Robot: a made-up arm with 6 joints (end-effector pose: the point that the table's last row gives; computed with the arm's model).
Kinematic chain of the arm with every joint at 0, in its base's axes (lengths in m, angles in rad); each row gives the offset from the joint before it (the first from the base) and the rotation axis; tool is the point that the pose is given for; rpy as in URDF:
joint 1: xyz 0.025 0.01 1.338 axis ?
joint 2: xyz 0.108 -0.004 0 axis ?
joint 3: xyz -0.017 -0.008 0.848 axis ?
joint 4: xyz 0 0.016 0.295 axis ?
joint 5: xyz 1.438 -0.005 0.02 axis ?
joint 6: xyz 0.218 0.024 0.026 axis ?
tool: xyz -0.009 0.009 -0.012 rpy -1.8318 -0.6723 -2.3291
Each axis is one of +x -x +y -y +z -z.
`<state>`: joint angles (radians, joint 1 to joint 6).
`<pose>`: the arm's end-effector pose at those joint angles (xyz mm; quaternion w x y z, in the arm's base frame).
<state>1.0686 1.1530 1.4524 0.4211 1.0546 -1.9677</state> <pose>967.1 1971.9 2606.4 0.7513 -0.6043 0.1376 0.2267</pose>
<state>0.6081 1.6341 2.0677 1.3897 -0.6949 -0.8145</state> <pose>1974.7 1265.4 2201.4 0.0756 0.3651 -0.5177 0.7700</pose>
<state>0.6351 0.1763 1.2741 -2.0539 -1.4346 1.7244</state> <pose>388.7 482.6 3673.7 0.8095 -0.2141 -0.1736 -0.5184</pose>
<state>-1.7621 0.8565 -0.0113 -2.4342 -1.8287 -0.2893</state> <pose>-254.1 -1965.0 1132.8 0.8109 -0.0595 0.5624 0.1502</pose>
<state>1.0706 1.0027 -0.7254 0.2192 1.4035 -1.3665</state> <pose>474.8 1012.5 305.0 0.1424 -0.8563 0.4912 0.0717</pose>
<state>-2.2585 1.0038 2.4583 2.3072 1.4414 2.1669</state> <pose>-378.4 -752.2 3253.9 0.0285 0.2371 0.9046 -0.3530</pose>
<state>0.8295 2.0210 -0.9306 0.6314 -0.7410 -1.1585</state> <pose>-405.3 -500.8 488.4 0.9293 0.2631 0.2593 -0.0013</pose>
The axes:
joint 1: +z
joint 2: +y
joint 3: -y
joint 4: -x
joint 5: -y
joint 6: -x

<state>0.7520 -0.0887 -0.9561 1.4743 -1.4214 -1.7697</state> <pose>1005.0 689.1 1193.6 0.4753 0.3406 -0.5280 0.6159</pose>
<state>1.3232 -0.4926 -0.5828 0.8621 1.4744 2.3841</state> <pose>131.8 1175.0 2388.6 0.1504 0.6339 0.1425 -0.7452</pose>
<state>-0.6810 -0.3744 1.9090 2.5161 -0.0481 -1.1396</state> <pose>-1125.0 941.4 3208.9 0.2858 -0.7264 -0.0926 0.6181</pose>
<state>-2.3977 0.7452 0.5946 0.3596 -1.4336 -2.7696</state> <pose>-1608.8 -1431.2 1865.2 0.1762 0.9538 0.0739 0.2319</pose>
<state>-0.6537 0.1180 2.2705 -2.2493 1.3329 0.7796</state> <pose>-688.8 327.0 3324.2 0.7881 0.2814 0.5125 -0.1928</pose>
